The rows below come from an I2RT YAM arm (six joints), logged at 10 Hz.
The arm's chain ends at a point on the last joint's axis. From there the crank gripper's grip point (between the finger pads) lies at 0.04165 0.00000 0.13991 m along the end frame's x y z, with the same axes.
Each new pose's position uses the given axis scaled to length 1; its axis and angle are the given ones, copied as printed.
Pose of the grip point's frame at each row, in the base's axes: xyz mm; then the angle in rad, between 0 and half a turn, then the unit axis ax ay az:
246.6 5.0 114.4 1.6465 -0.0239 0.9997 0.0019
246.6 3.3 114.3 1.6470 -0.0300 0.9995 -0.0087
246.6 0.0 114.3 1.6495 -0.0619 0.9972 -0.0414
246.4 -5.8 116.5 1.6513 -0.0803 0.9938 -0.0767
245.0 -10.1 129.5 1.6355 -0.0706 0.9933 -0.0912
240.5 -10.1 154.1 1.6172 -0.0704 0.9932 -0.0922
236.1 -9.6 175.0 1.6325 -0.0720 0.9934 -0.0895
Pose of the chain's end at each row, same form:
110.3 2.4 166.5 1.6465 -0.0239 0.9997 0.0019
110.3 2.1 166.4 1.6470 -0.0300 0.9995 -0.0087
110.2 2.1 166.3 1.6495 -0.0619 0.9972 -0.0414
109.9 1.3 167.8 1.6513 -0.0803 0.9938 -0.0767
107.8 0.4 178.3 1.6355 -0.0706 0.9933 -0.0912
102.4 0.4 200.4 1.6172 -0.0704 0.9932 -0.0922
98.8 0.4 223.4 1.6325 -0.0720 0.9934 -0.0895

